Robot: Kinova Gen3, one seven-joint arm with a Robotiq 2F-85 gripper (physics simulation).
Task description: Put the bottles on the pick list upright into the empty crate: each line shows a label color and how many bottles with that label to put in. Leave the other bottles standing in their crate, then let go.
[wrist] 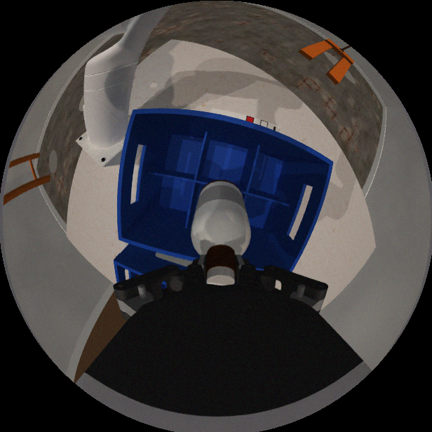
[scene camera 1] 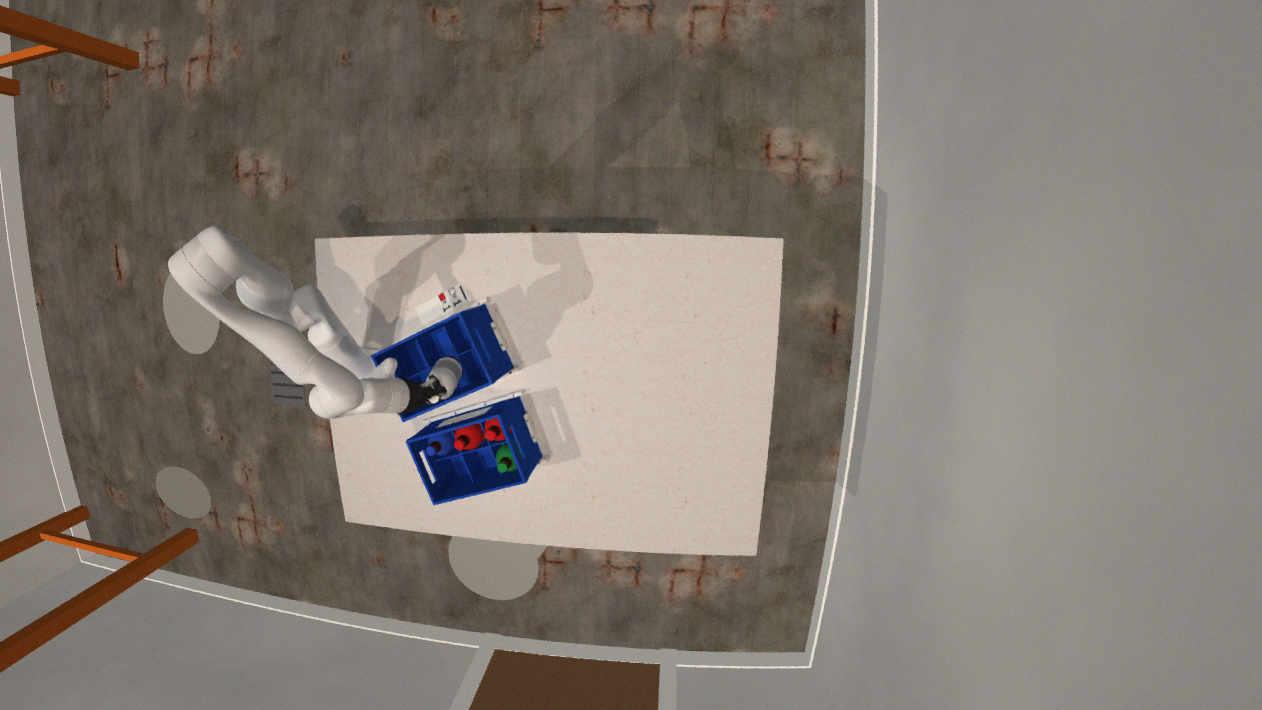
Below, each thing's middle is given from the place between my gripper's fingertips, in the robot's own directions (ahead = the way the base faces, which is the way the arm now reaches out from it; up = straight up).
My hand is 50 mm above the white bottle [scene camera 1: 447, 370], 20 mm to the right of it and 10 mm past it.
